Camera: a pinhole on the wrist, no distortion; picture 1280 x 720 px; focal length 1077.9 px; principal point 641.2 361.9 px. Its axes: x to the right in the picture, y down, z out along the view. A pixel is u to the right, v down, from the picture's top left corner.
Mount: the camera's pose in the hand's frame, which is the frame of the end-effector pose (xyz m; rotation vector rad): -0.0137 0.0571 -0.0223 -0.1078 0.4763 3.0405
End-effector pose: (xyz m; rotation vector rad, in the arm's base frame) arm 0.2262 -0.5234 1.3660 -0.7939 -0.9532 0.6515
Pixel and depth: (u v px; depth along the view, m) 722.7 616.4 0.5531
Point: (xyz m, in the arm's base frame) -0.3105 -0.3819 1.4235
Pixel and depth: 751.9 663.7 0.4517
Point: -0.2189 -0.4244 1.4124
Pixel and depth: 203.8 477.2 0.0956
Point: 0.1575 -0.4455 1.3389
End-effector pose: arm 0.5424 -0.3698 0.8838 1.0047 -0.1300 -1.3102
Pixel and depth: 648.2 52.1 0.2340
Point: 0.5694 -0.4609 1.1308
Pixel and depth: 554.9 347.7 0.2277
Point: 0.5181 -0.4769 1.0899
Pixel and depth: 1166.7 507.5 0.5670
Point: 0.2563 -0.3858 1.4524
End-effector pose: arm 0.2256 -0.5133 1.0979 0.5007 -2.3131 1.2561
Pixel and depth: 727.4 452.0 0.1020
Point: 0.1909 -0.5338 0.9904
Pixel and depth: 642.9 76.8 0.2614
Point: 0.0966 -0.5801 0.8473
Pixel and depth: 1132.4 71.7 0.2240
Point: 0.1957 -0.5434 0.8221
